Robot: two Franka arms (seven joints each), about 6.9 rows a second.
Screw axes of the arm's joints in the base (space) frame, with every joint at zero. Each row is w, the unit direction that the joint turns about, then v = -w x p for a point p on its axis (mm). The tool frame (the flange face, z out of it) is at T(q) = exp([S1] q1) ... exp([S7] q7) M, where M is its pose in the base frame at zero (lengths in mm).
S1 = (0, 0, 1, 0.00, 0.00, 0.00)
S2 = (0, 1, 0, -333.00, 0.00, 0.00)
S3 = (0, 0, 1, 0.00, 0.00, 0.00)
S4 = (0, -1, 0, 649.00, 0.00, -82.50)
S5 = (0, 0, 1, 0.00, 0.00, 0.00)
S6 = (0, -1, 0, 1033.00, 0.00, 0.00)
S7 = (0, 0, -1, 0.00, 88.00, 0.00)
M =
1 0 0 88.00
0 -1 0 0.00
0 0 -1 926.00
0 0 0 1
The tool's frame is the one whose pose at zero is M.
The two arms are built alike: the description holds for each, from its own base.
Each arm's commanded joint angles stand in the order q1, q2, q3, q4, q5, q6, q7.
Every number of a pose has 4 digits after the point.
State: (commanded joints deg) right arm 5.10 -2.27 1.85 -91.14 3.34 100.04 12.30; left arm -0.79 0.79 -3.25 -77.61 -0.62 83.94 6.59
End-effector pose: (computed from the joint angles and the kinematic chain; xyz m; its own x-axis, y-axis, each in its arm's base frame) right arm 0.5545 0.0733 0.6543 0.9787 -0.1047 0.1768 -0.0886 -0.9913 -0.0969; left arm 0.5429 -0.0393 0.7079 0.9779 -0.1852 0.0972 -0.1861 -0.9825 0.0002
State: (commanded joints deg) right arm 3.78 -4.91 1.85 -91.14 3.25 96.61 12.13; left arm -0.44 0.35 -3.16 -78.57 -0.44 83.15 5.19
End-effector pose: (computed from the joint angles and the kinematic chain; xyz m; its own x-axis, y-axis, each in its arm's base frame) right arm 0.5355 0.0591 0.6732 0.9790 -0.1204 0.1646 -0.1065 -0.9902 -0.0904; left arm 0.5399 -0.0347 0.7030 0.9854 -0.1535 0.0742 -0.1540 -0.9881 0.0012
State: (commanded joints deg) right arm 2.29 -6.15 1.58 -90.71 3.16 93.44 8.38; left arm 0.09 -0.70 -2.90 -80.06 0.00 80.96 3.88
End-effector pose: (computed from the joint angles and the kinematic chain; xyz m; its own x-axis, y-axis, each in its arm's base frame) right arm 0.5244 0.0420 0.6825 0.9860 -0.0822 0.1450 -0.0720 -0.9947 -0.0739; left arm 0.5311 -0.0263 0.6975 0.9928 -0.1165 0.0278 -0.1165 -0.9932 -0.0025
